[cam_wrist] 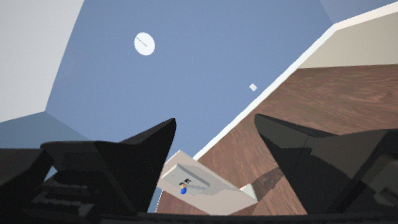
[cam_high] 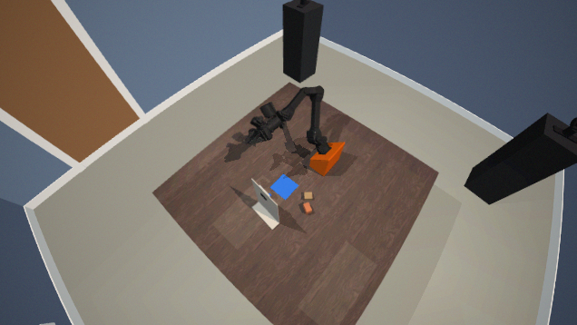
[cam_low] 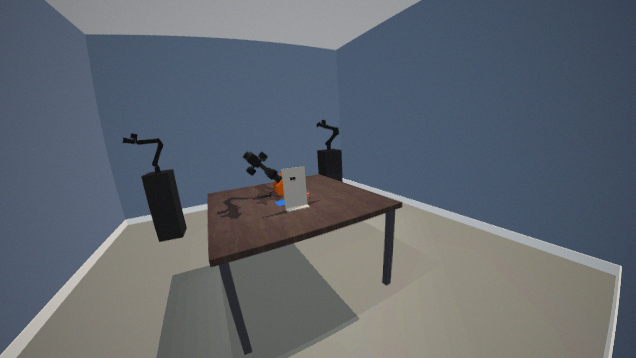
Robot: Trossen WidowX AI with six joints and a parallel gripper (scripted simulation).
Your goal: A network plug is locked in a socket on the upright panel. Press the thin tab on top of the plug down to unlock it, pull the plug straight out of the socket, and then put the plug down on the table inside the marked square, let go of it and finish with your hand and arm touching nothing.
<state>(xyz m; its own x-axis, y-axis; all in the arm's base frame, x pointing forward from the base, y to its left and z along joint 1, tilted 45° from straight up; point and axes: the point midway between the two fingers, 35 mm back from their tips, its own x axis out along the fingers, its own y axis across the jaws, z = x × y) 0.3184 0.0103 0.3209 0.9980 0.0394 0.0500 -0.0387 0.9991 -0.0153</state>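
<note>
The blue plug lies 230 mm to the left of my gripper tip, 110 mm below it and 80 mm ahead of it. From my gripper tip the other things lie so: blue marked square (340 mm below, 170 mm to the left, 80 mm behind); then tan cube (320 mm to the left, 320 mm below, 130 mm behind); then upright grey panel (220 mm to the left, 200 mm below, 100 mm ahead).
</note>
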